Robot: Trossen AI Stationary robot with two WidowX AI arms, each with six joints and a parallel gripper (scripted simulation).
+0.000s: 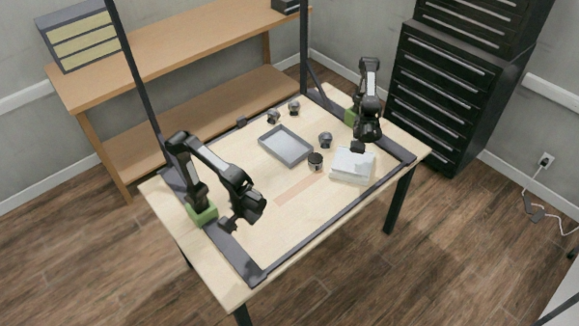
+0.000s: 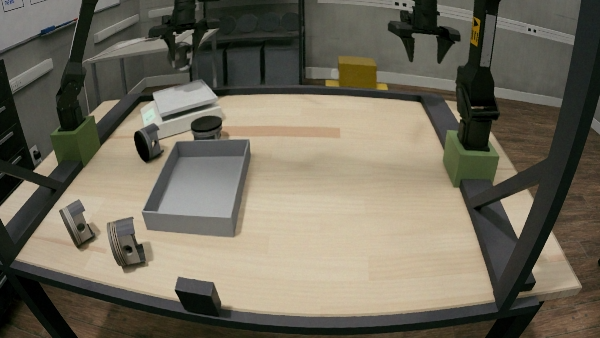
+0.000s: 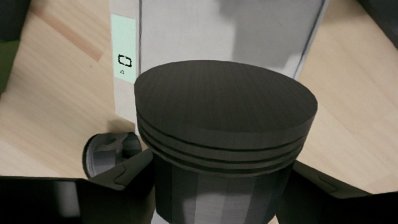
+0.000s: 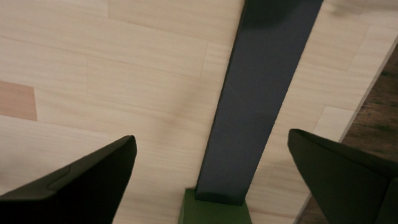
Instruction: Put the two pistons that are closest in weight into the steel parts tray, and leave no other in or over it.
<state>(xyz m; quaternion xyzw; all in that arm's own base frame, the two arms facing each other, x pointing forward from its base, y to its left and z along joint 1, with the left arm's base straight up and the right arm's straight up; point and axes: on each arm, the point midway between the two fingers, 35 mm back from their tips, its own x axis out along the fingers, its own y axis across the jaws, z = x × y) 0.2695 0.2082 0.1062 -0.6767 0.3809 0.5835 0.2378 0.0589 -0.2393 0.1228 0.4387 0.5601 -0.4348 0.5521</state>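
Note:
Right now my left hand is 15 cm above the grey pan, 1 cm to the right of it and 1 cm past it. The rest, counted from my left hand: white scale 16 cm below, 2 cm to the left, 1 cm behind; steel parts tray 32 cm behind, 19 cm below, 14 cm to the right.

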